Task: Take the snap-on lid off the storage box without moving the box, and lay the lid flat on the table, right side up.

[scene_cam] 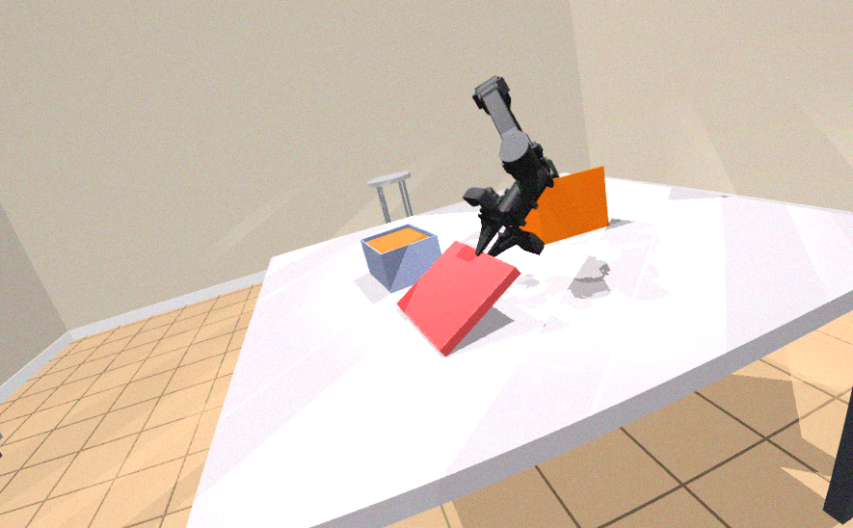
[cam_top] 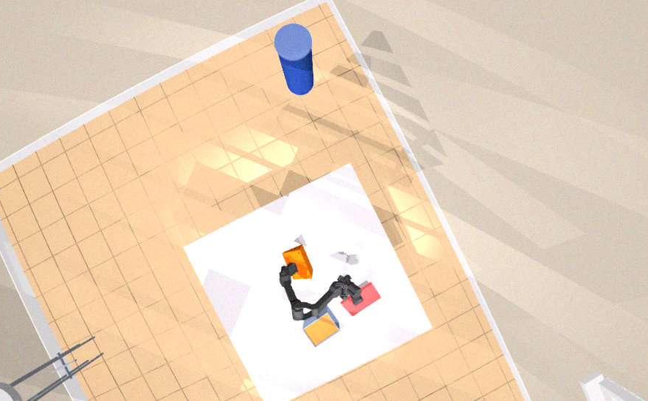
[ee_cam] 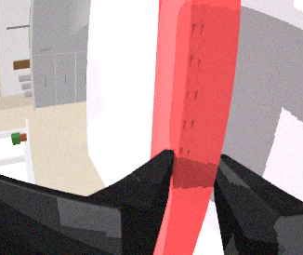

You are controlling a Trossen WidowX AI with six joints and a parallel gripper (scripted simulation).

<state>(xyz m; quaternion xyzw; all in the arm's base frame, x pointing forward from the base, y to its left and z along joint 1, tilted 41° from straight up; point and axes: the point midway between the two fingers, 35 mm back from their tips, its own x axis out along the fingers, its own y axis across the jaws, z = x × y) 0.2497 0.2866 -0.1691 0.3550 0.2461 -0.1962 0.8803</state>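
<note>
Right now my gripper tip is 7 cm short of the red lid, 4 cm above it and 2 cm to the right of it. The rest, counted from my gripper tip: storage box 29 cm to the right, 16 cm ahead, 4 cm below.
</note>
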